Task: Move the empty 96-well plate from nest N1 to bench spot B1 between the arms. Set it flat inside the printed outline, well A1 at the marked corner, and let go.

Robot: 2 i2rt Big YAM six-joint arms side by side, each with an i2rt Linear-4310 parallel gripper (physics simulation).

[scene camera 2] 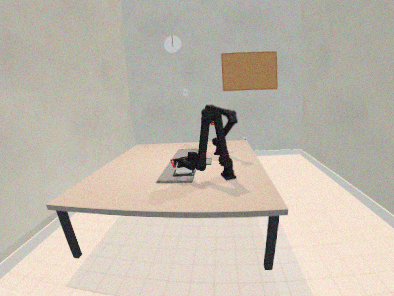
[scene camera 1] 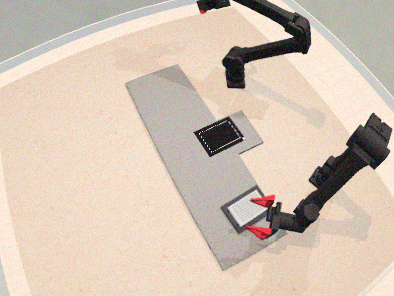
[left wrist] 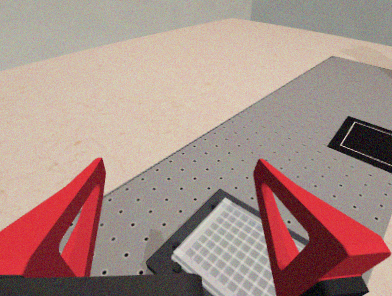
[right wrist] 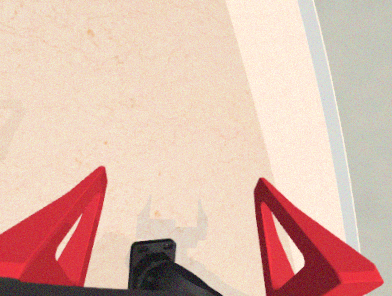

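Seen in the pictures: left gripper, between the fingertips: [scene camera 2: 175, 159] [scene camera 1: 248, 213] [left wrist: 182, 165]; right gripper, between the fingertips: [scene camera 1: 216, 6] [right wrist: 183, 179]; left arm's base, origin of its link: [scene camera 2: 228, 176] [scene camera 1: 322, 182]; right arm's base, origin of its link: [scene camera 1: 234, 79] [right wrist: 150, 270].
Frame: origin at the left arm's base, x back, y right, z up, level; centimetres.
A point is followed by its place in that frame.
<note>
The white 96-well plate [scene camera 1: 245, 207] @[x -32.0, y 18.9, z 3.6 cm] [scene camera 2: 184, 171] @[x -31.2, y 14.8, z 3.9 cm] [left wrist: 227, 245] @[x -33.9, y 18.3, z 3.9 cm] sits in the dark nest N1 [scene camera 1: 232, 218] @[x -37.3, y 19.5, z 3.1 cm] [left wrist: 187, 230] @[x -38.4, y 19.0, z 2.5 cm]. Bench spot B1 is a black pad [scene camera 1: 219, 136] @[x -15.1, y 45.5, z 1.5 cm] [left wrist: 371, 145] @[x -17.7, y 45.3, z 1.5 cm] with a white printed outline; a small pale mark shows at its right corner in scene camera 1. My left gripper [scene camera 1: 249, 214] @[x -37.1, y 16.4, z 14.4 cm] [scene camera 2: 173, 163] @[x -37.1, y 16.4, z 14.4 cm] [left wrist: 182, 165] @[x -37.1, y 16.4, z 14.4 cm] is open and empty, tilted above the plate and nest; the plate lies low in the left wrist view, partly hidden by a finger. My right gripper [scene camera 1: 202, 10] [right wrist: 183, 179] @[x 24.3, y 83.1, z 28.8 cm] is open and empty, far from the plate, partly cut off in scene camera 1.
A grey perforated board [scene camera 1: 165, 115] @[x -22.7, y 68.4, z 1.3 cm] [left wrist: 295, 110] @[x -30.5, y 52.3, z 1.3 cm] lies under the nest and the pad on the wooden table [scene camera 1: 90, 175] @[x -62.8, y 70.8, z 0.0 cm] [scene camera 2: 115, 185] @[x -86.1, y 15.5, z 0.0 cm]. The right arm's base [scene camera 1: 235, 77] @[x 12.6, y 59.5, z 5.0 cm] stands beyond the pad. A black base part [right wrist: 152, 250] @[x 18.7, y 65.0, z 1.6 cm] shows low in the right wrist view.
</note>
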